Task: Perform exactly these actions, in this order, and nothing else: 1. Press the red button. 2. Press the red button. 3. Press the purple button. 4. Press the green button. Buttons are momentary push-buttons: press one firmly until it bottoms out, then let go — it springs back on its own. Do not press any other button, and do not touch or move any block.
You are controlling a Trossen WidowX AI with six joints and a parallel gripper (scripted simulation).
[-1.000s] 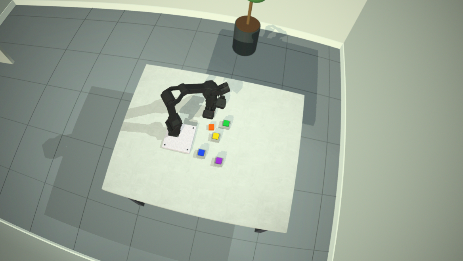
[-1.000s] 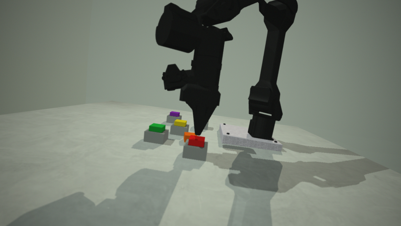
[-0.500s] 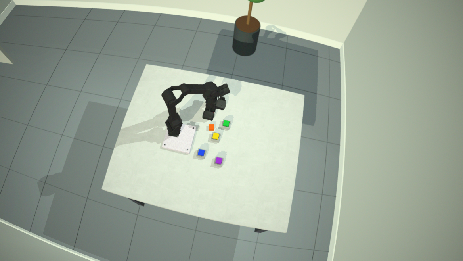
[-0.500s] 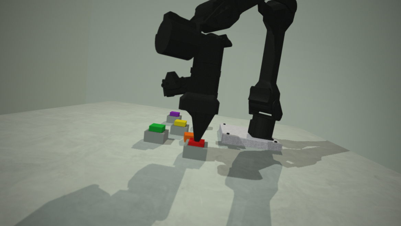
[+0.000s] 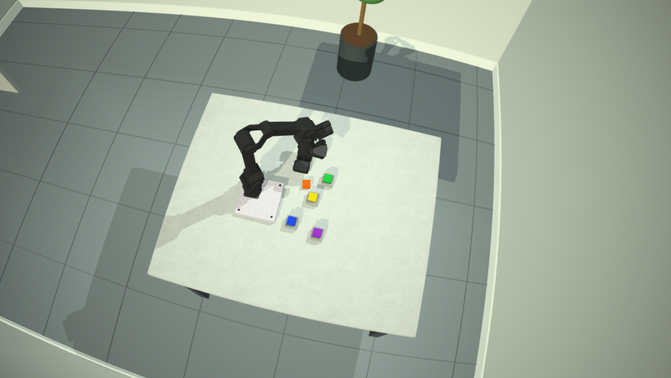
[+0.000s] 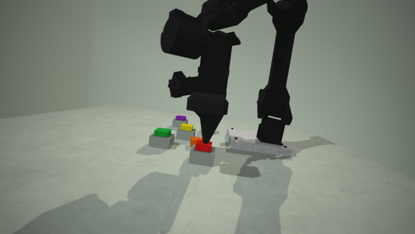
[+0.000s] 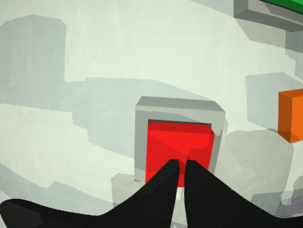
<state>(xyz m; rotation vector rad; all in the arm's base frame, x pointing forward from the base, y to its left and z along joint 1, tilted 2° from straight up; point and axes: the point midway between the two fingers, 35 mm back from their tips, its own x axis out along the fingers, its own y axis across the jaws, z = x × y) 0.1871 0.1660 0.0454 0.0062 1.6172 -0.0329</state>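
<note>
The red button is 1 cm below my gripper tip. The rest, counted from my gripper tip: orange block (9 cm to the right, 3 cm below, 2 cm ahead); then green button (11 cm ahead, 6 cm to the right, 1 cm below); then yellow button (15 cm to the right, 6 cm ahead, 1 cm below).
</note>
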